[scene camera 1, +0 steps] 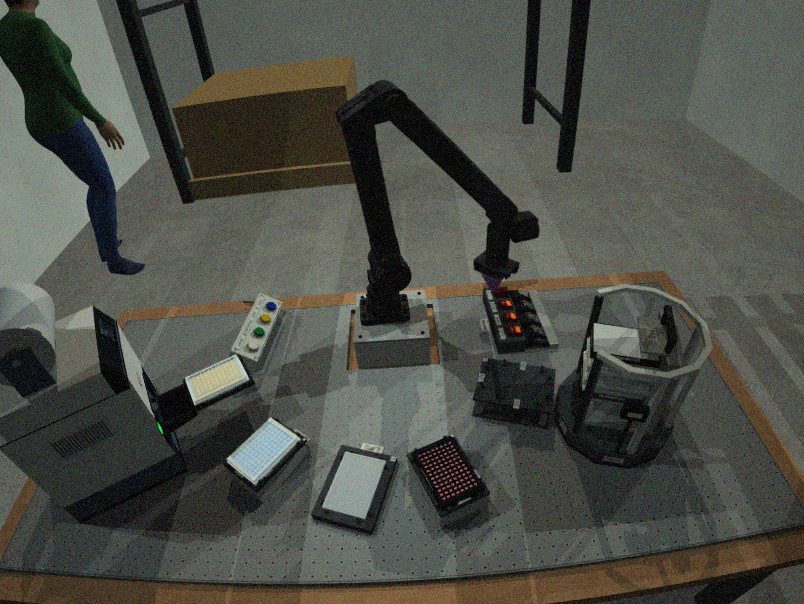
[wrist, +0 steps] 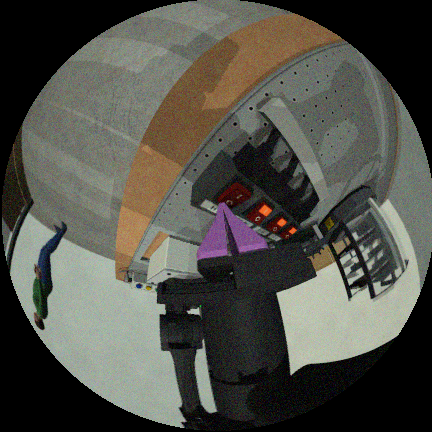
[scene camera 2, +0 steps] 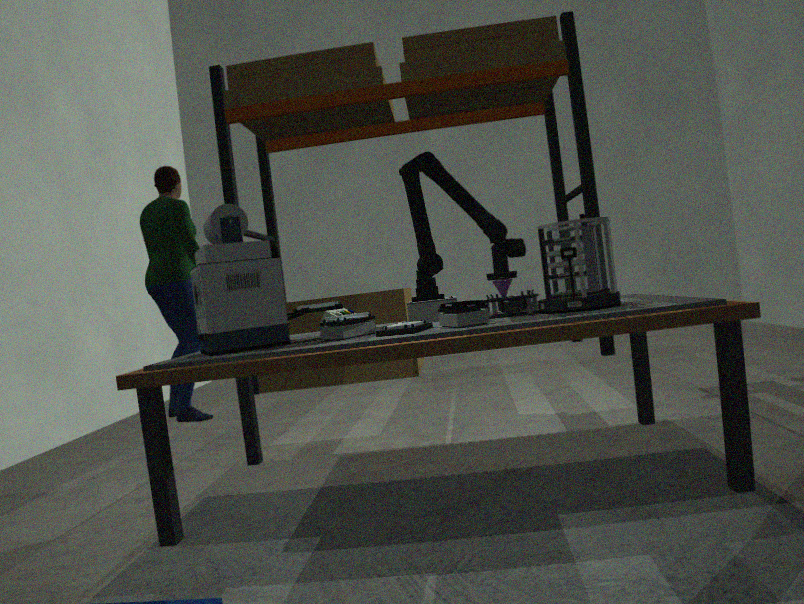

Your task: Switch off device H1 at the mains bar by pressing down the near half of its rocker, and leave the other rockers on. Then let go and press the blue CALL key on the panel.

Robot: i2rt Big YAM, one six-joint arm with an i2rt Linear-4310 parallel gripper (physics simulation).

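Pixels of known places: gripper, fingertip midpoint: point(scene camera 1: 494, 292) point(wrist: 221, 205); arm's base, origin of the base link: point(scene camera 1: 384, 311) point(wrist: 177, 282) point(scene camera 2: 428, 299).
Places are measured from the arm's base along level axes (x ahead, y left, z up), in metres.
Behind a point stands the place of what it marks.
Note:
The mains bar point(scene camera 1: 492, 325) @[x 0.038, y 0.265, z -0.054 m] point(wrist: 212, 177) @[x -0.090, y 0.315, z -0.038 m] lies behind and right of the arm's base. The H1 rocker point(wrist: 235, 194) @[x -0.064, y 0.318, z -0.025 m] at its far end is dark red and unlit. The other three rockers point(scene camera 1: 510, 315) @[x 0.039, y 0.310, z -0.027 m] point(wrist: 265, 210) @[x -0.010, y 0.319, z -0.028 m] glow orange. My gripper point(scene camera 1: 497, 289) @[x -0.062, y 0.293, z -0.031 m] point(scene camera 2: 503, 295) @[x -0.062, y 0.293, z -0.031 m] point(wrist: 221, 205) @[x -0.062, y 0.293, z -0.031 m] is shut and empty, its purple fingers pointing down. In the wrist view the tips overlap the near edge of the H1 rocker; whether they touch it I cannot tell. The panel point(scene camera 1: 249, 331) @[x 0.013, y -0.342, z -0.003 m] lies left of the base, with the blue key point(scene camera 1: 271, 305) @[x -0.086, y -0.297, z -0.007 m] point(wrist: 139, 286) @[x -0.083, y -0.297, z -0.008 m] at its far end.
A clear-walled round enclosure point(scene camera 1: 692, 360) @[x 0.386, y 0.564, z 0.122 m] point(scene camera 2: 607, 260) @[x 0.434, y 0.534, z 0.063 m] stands right of the bar, and a dark block point(scene camera 1: 513, 390) @[x 0.281, y 0.250, z -0.017 m] lies in front of it. A large grey machine point(scene camera 1: 97, 442) @[x 0.406, y -0.548, z 0.112 m] point(scene camera 2: 240, 299) @[x 0.419, y -0.578, z 0.080 m] stands at the left. Plates and a tablet-like tray point(scene camera 1: 354, 484) @[x 0.433, y -0.093, z -0.052 m] lie towards the front. A person point(scene camera 1: 48, 84) point(scene camera 2: 167, 240) stands behind at the left.

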